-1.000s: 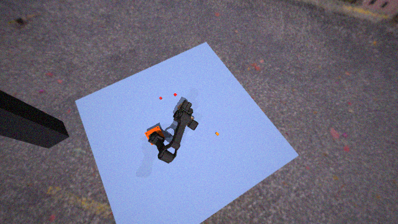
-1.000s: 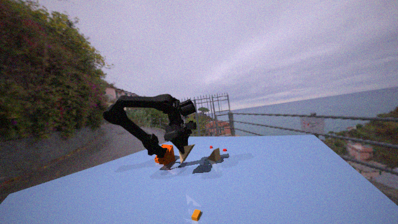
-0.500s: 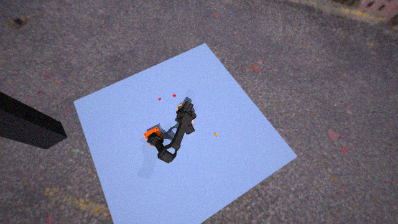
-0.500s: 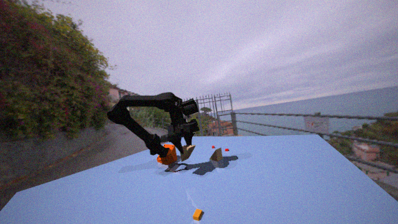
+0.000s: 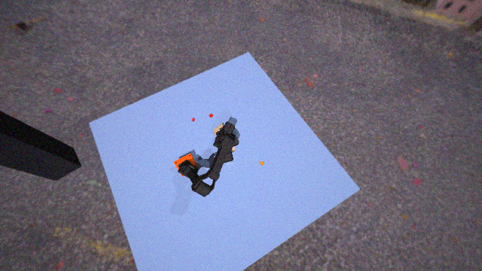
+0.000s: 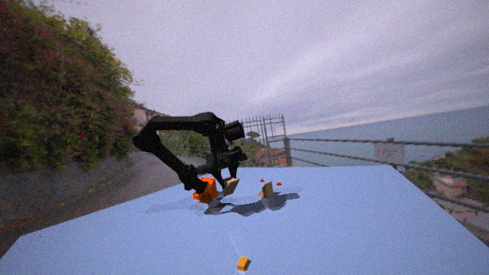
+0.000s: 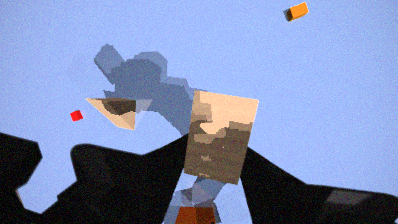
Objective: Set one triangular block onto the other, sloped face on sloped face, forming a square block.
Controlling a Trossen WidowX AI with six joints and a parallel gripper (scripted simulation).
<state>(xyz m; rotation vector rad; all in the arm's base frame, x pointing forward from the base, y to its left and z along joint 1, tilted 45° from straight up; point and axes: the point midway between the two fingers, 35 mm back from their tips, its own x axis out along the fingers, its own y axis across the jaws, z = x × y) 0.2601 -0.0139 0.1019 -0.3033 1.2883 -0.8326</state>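
My gripper tip is 7 cm short of the small red cube, 32 cm to the right of it and 10 cm above it. Round my gripper tip: tan triangular block (1 cm above); then small orange cube (15 cm ahead, 17 cm to the right, 10 cm below).
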